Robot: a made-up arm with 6 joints.
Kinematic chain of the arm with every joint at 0, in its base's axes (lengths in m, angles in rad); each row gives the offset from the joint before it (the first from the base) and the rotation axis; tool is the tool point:
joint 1: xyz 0 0 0.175 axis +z
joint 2: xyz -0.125 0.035 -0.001 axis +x
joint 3: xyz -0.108 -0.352 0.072 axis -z
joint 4: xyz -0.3 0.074 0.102 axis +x
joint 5: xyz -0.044 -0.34 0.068 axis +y
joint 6: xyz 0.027 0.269 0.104 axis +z
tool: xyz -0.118 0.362 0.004
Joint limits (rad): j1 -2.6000..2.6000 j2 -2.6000..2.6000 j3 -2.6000..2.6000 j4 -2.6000..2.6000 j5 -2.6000..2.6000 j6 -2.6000..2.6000
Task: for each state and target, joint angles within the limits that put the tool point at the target. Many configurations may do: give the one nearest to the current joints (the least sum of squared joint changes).
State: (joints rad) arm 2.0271 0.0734 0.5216 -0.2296 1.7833 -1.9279
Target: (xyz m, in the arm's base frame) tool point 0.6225 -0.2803 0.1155
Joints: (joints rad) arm 2.1560 -0.0931 0.4392 -0.3770 1.7150 -2.0667
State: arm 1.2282 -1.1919 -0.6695 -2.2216 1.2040 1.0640
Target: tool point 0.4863 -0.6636 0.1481
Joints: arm 1.6666 -0.3876 -0.7242 -2.5382 1.1130 0.9341
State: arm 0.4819 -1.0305 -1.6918 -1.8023 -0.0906 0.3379
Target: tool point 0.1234 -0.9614 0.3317
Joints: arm 0.5571 -0.2520 -1.6039 -1.7947 -0.0354 0.3942
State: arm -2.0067 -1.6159 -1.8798 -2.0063 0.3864 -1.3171
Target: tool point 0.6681 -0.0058 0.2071
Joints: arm -2.2609 -2.3247 -1.9187 -1.9272 0.3317 -2.1832
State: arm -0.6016 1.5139 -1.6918 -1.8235 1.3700 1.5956
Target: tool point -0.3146 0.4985 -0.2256
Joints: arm -0.8583 1.6275 -1.4367 -2.2408 2.0173 1.0822
